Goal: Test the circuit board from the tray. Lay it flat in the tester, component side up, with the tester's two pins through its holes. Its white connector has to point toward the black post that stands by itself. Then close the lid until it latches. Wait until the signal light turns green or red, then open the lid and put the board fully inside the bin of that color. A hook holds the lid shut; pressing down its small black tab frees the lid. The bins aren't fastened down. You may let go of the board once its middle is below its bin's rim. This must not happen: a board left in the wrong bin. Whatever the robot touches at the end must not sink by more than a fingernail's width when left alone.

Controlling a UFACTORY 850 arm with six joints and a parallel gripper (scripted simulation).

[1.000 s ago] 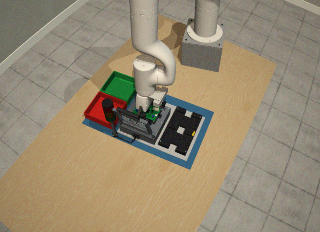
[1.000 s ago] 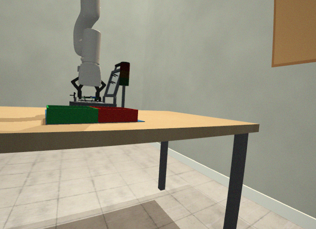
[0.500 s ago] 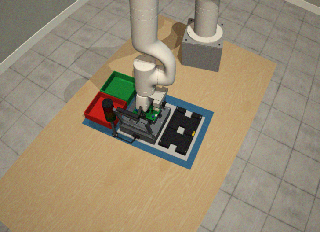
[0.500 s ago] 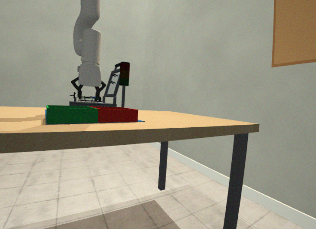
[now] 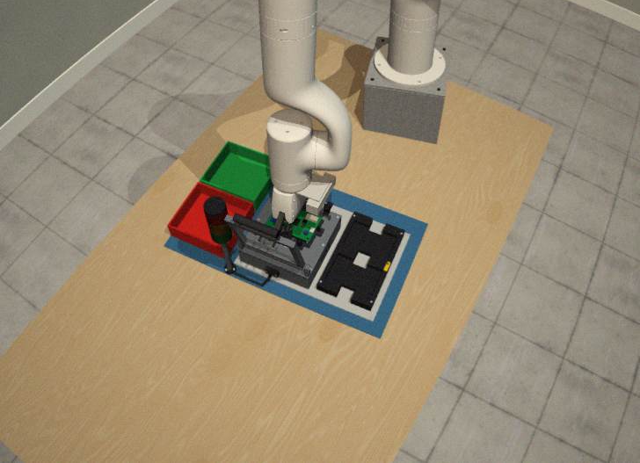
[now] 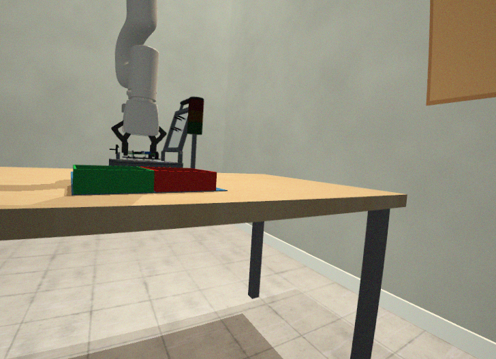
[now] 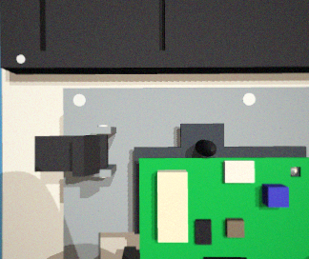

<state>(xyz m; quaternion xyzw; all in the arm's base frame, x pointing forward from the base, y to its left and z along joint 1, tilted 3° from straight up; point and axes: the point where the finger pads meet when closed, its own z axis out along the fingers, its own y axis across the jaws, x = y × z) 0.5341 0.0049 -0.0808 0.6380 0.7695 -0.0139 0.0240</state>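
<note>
My hand is right at the green circuit board. From my hand the other things lie so: clear lid 120 mm ahead, 100 mm above, 20 mm to the left; then latch hook 70 mm behind, 50 mm to the left; then red bin 190 mm to the right, 80 mm ahead, 70 mm below.
</note>
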